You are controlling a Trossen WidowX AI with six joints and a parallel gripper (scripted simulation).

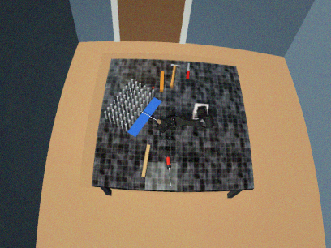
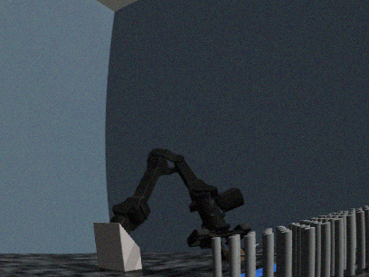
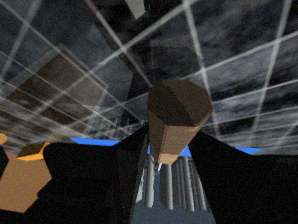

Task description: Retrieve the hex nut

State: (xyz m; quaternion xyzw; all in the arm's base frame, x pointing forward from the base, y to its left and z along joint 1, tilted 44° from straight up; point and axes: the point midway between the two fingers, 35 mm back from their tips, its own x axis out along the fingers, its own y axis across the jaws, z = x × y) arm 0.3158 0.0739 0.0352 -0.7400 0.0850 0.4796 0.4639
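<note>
My gripper tip is 13 cm short of the blue taped strip, 9 cm to the left of it and 3 cm above it. The rest, counted from my gripper tip: tiny red speck 5 cm ahead, 38 cm to the right, 2 cm below; orange stick 3 cm behind, 45 cm to the right, 1 cm below; wooden-handled pick 8 cm ahead, 6 cm to the right.
</note>
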